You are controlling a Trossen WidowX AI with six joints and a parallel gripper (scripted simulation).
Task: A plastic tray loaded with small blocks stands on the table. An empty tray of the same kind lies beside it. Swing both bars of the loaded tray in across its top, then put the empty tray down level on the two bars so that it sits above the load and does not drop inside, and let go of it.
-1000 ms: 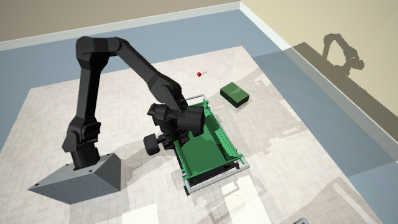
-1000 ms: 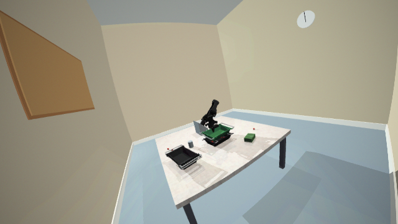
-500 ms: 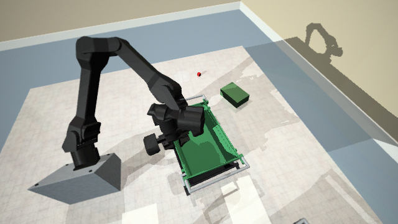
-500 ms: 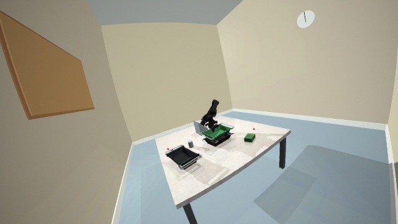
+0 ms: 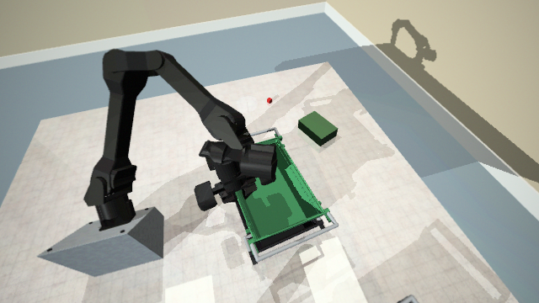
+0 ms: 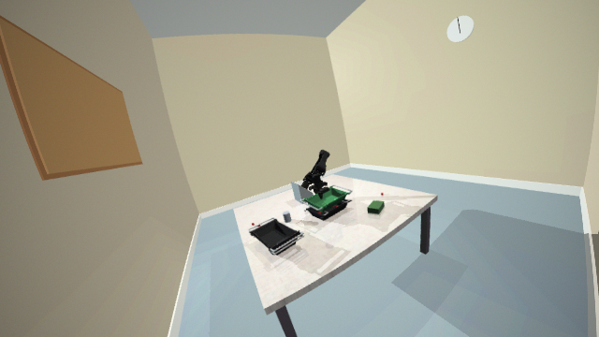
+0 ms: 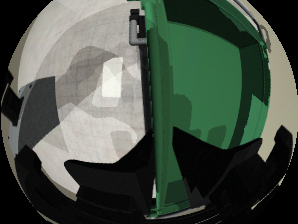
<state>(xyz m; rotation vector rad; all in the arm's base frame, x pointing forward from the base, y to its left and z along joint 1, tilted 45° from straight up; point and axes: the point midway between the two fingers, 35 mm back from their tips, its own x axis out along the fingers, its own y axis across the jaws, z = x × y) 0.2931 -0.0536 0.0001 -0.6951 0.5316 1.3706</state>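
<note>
Right now my gripper tip is 8 cm short of the green tray and 3 cm below it. Also, from my gripper tip: small red marker (24 cm ahead, 44 cm to the left, 8 cm below); then grey cylinder (8 cm behind, 27 cm to the right, 6 cm below); then dark green block (34 cm ahead, 21 cm to the left, 7 cm below).
</note>
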